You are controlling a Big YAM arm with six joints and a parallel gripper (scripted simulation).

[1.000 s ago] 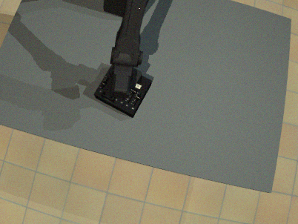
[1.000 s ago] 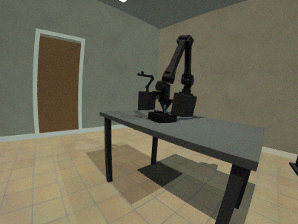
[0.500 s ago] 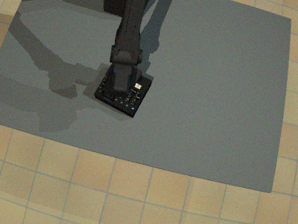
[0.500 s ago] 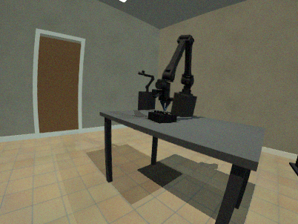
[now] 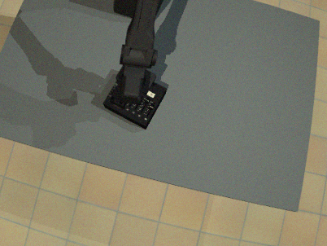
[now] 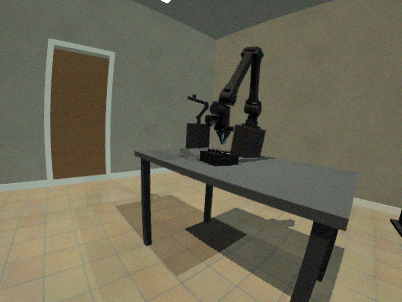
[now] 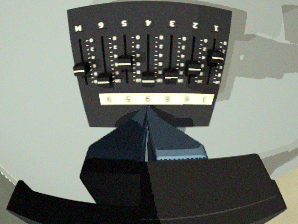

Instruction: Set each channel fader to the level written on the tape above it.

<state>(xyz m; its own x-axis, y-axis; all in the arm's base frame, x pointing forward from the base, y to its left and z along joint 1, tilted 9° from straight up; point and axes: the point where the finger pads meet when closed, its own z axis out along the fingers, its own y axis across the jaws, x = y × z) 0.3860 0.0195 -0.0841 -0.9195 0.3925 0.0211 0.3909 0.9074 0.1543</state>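
The fader cap 4 is 10 mm ahead of my hand, 10 mm to the right of it and 40 mm below it. Round my hand: fader cap 1 (10 mm ahead, 80 mm to the right, 40 mm below); master fader cap (50 mm ahead, 50 mm to the left, 40 mm below); fader cap 5 (40 mm ahead, 10 mm to the left, 40 mm below).
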